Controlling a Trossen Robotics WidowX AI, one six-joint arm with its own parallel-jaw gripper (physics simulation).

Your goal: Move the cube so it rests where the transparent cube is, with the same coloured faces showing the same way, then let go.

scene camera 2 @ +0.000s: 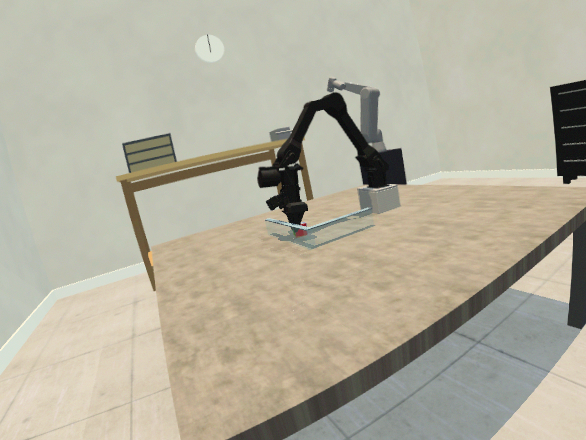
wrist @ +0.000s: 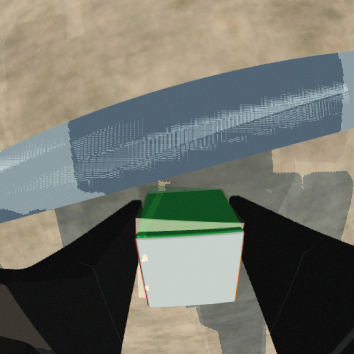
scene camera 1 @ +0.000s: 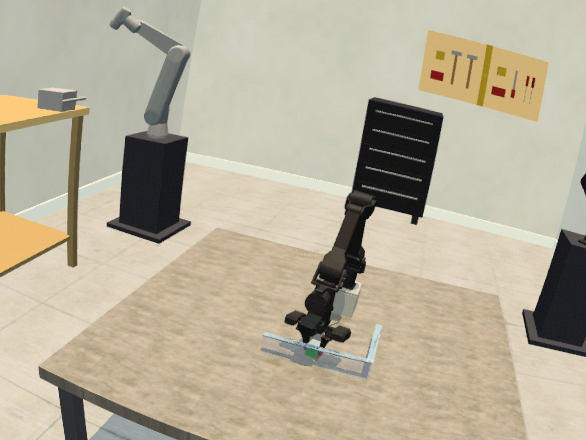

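The cube point(scene camera 1: 312, 353) point(scene camera 2: 301, 232) point(wrist: 190, 270) is between the fingers. In the wrist view its white face points up at the camera, its green face points toward the long wall, and thin red and orange edges show at left and right. Red shows in scene camera 2. The transparent cube point(wrist: 165, 226) appears in the wrist view as a pale strip and faint edges that largely overlap the cube; the exact offset is hard to tell. My gripper point(scene camera 1: 315, 344) point(scene camera 2: 295, 230) point(wrist: 185, 206) points down, shut on the cube, low over the table. Any gap beneath the cube is hidden.
A see-through, L-shaped low wall point(scene camera 1: 345, 356) point(scene camera 2: 340, 218) point(wrist: 210, 115) stands on the table point(scene camera 1: 150, 350) point(scene camera 2: 350, 310). Its long side runs close by the cube's green face. The arm's pale base block point(scene camera 1: 348, 301) point(scene camera 2: 382, 199) stands behind.
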